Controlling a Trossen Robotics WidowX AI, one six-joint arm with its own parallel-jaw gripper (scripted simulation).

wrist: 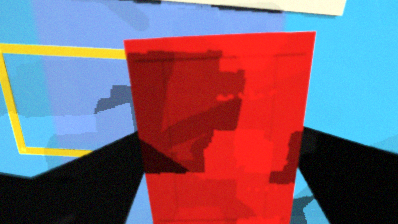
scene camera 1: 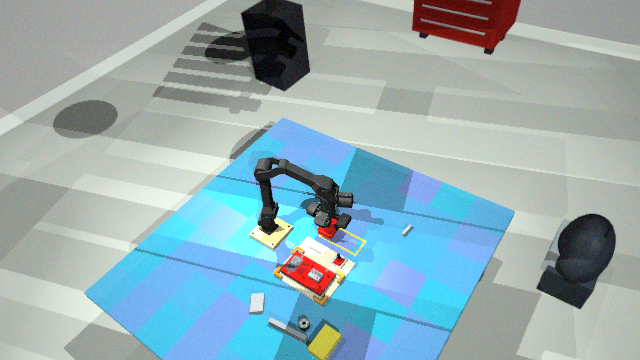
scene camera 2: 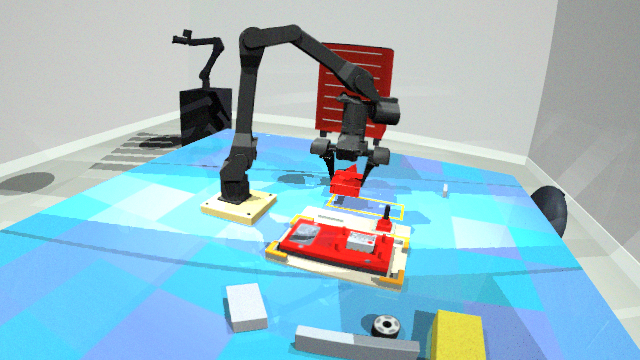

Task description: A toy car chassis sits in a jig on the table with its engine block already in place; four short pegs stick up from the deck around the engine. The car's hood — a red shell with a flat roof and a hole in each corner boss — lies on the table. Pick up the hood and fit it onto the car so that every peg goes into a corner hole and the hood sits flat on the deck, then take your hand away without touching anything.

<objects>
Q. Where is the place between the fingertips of the gripper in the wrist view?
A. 217, 135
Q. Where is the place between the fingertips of the gripper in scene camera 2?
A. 346, 184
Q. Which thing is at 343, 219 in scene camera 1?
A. The gripper.
</objects>
